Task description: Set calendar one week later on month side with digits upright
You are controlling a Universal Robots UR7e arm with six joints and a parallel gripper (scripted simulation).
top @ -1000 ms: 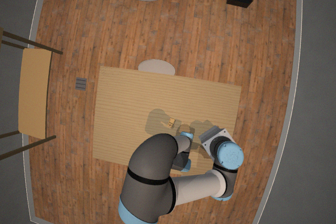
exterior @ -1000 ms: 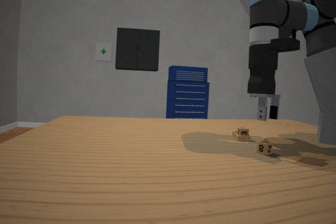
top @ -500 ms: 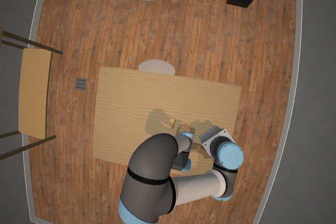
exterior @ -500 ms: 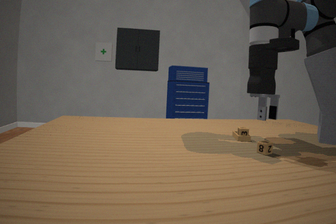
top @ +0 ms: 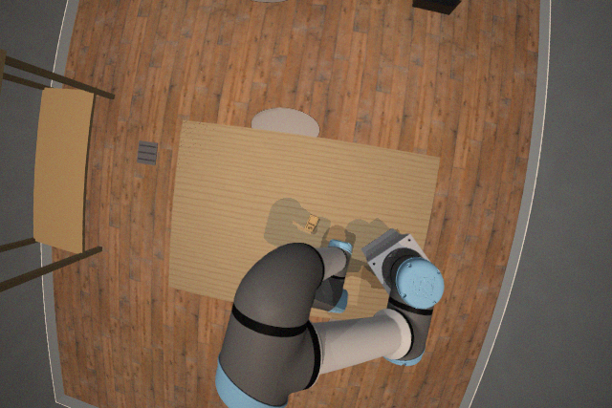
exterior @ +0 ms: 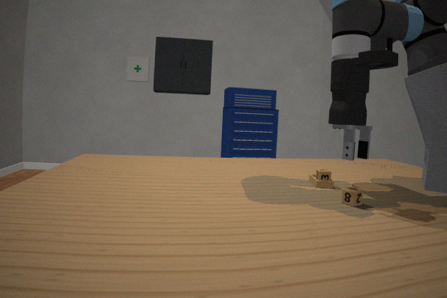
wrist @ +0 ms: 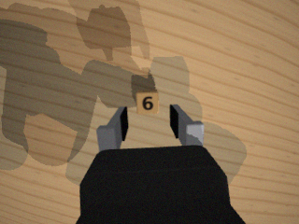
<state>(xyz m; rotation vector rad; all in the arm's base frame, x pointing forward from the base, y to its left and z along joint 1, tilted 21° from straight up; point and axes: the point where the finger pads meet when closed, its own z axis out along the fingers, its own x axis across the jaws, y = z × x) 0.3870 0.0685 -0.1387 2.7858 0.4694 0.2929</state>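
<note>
Right now the wooden date cube is 9 cm below my hand. Also, from my hand: wooden calendar tray (15 cm to the right, 10 cm below, 2 cm behind).
</note>
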